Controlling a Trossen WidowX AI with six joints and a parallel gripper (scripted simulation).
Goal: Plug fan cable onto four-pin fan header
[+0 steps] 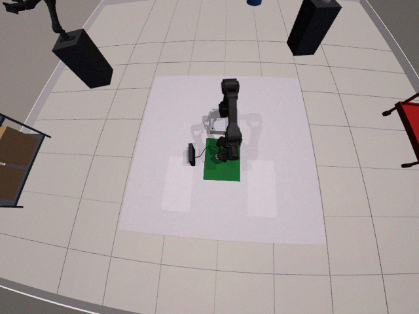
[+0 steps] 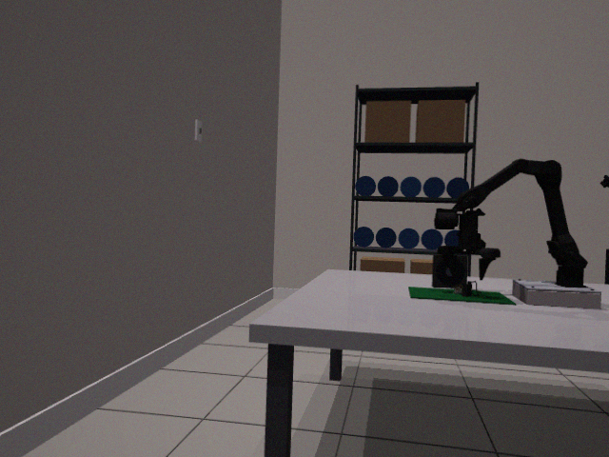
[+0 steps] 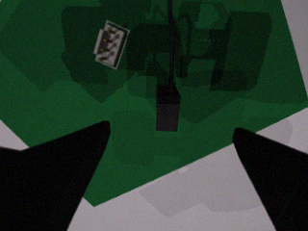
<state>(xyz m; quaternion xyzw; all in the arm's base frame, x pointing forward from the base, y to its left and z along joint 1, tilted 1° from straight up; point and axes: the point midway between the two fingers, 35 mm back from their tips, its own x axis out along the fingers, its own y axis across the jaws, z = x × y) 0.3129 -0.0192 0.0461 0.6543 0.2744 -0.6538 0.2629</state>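
Now: gripper tip 4 cm above the dark plug. The rest, counted from my gripper tip: black fan 2 cm behind, 24 cm to the right; then white four-pin header 8 cm to the right, 6 cm below; then green board 2 cm ahead, 4 cm to the right, 7 cm below.
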